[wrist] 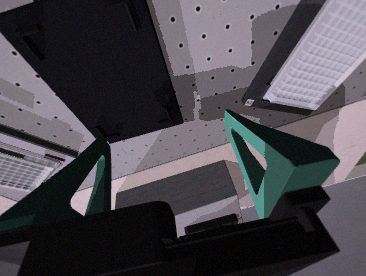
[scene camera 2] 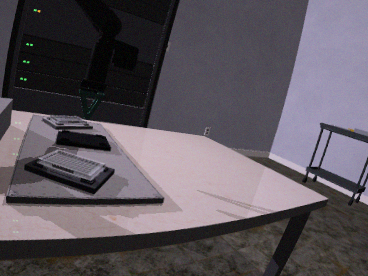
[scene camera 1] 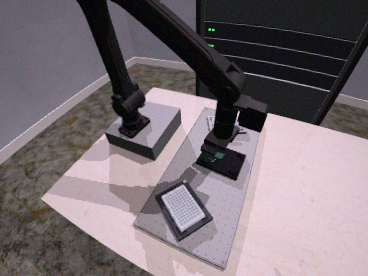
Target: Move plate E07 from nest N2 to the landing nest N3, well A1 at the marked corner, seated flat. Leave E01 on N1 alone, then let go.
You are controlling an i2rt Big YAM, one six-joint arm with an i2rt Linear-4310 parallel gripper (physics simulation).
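My gripper (scene camera 1: 214,154) (scene camera 2: 91,113) (wrist: 165,128) is open and empty. It hangs above the board, over the edge of the black middle nest (scene camera 1: 229,166) (scene camera 2: 83,140) (wrist: 100,65), which bears no plate. A clear gridded plate (scene camera 1: 183,207) (scene camera 2: 72,164) (wrist: 325,55) sits on the dark near nest (scene camera 1: 195,226) (scene camera 2: 97,185) (wrist: 280,55), with a white corner label. Another gridded plate (scene camera 1: 211,122) (scene camera 2: 65,119) (wrist: 25,170) is on the far nest, partly behind the arm in scene camera 1. I cannot read either plate's name. A finger hides the middle nest's marked corner in the wrist view.
All three nests stand on a perforated grey board (scene camera 1: 220,200) (scene camera 2: 125,181) (wrist: 215,50) on the pale table (scene camera 1: 300,200) (scene camera 2: 200,175). The grey block (scene camera 1: 160,125) (wrist: 175,185) under the arm's base is beside the board. A dark rack stands behind the table.
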